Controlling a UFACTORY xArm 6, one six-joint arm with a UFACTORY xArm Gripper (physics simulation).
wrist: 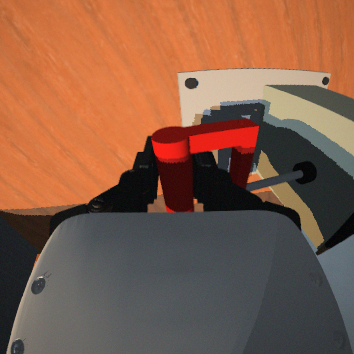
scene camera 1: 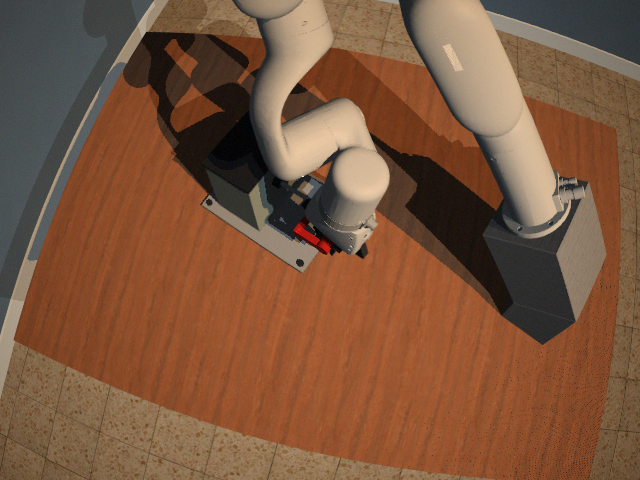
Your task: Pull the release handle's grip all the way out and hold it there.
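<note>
The release handle is red, with a round bar as its grip [wrist: 175, 182] and a flat arm [scene camera 1: 311, 236] [wrist: 222, 136] that joins it to a second upright. A grey rod [wrist: 275, 180] runs from the handle into a black collar [wrist: 305, 172] on the housing [scene camera 1: 235, 198] [wrist: 320, 112], and a length of the rod shows between them. My gripper [wrist: 174, 151] is shut on the grip, with a black finger on each side of it. In the scene view the fingers are mostly hidden under the wrist, and the handle's arm shows beside them.
The housing stands on a pale base plate [scene camera 1: 279, 249] [wrist: 225, 82] with dark bolts at its corners. The plate lies on a wooden table [scene camera 1: 310, 361] [wrist: 85, 75]. The arm's grey pedestal [scene camera 1: 527, 273] stands at the right. A blue-grey wall [scene camera 1: 41, 103] is at the left.
</note>
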